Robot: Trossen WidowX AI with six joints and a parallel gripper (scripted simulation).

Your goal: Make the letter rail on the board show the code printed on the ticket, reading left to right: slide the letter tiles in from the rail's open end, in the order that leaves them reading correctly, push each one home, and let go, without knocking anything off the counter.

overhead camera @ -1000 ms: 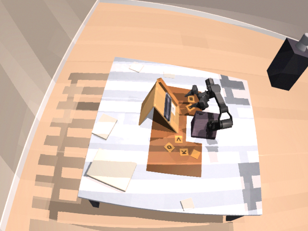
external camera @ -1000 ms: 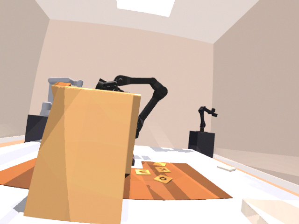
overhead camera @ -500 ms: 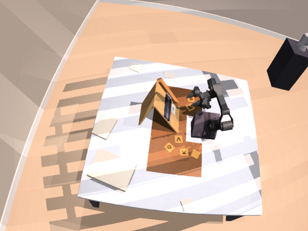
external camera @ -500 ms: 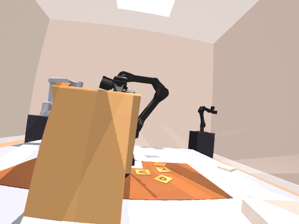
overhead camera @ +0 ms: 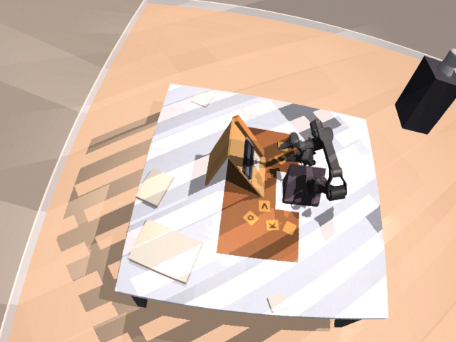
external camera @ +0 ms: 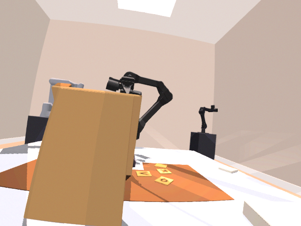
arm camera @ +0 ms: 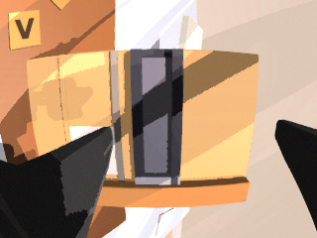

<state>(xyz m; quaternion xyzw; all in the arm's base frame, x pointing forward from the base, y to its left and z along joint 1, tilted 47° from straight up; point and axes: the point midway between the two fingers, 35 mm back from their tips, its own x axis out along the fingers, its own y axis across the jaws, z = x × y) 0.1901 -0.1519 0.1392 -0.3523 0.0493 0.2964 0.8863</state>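
Now: the k tile 29 cm below my gripper tip, 20 cm to the left of it and 3 cm behind it. Also, from my gripper tip: orange mat: 29 cm below, 1 cm to the right, 1 cm behind; then v tile: 29 cm below, 10 cm to the left, 1 cm ahead; then white ticket: 20 cm below, 10 cm to the right, 8 cm ahead.
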